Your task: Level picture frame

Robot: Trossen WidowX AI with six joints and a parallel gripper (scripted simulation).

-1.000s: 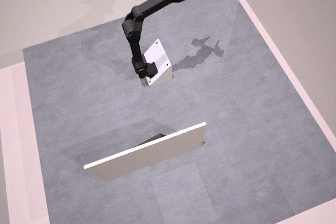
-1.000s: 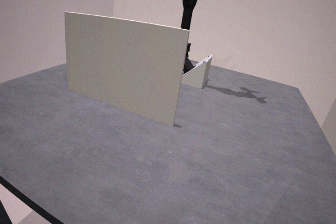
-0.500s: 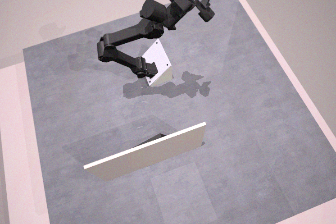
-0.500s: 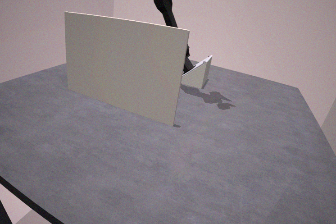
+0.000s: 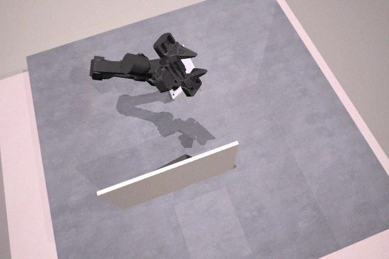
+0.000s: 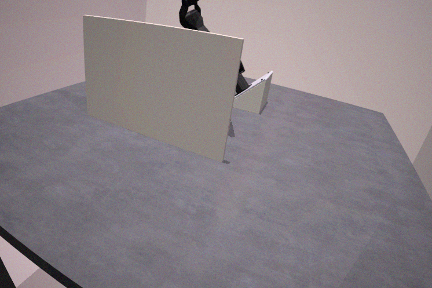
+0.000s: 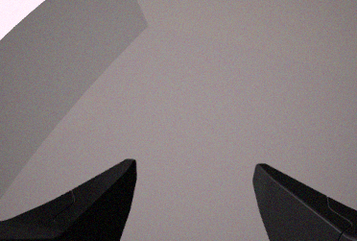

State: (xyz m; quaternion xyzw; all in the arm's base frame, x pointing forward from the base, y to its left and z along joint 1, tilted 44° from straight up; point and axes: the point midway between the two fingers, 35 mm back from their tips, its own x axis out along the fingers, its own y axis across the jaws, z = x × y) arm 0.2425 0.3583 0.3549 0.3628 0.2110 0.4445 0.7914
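My gripper tip is now 410 mm above the picture frame, 160 mm to the left of it and 140 mm short of it. The rest, counted from my gripper tip: wall panel 420 mm below, 170 mm to the right, 150 mm ahead.
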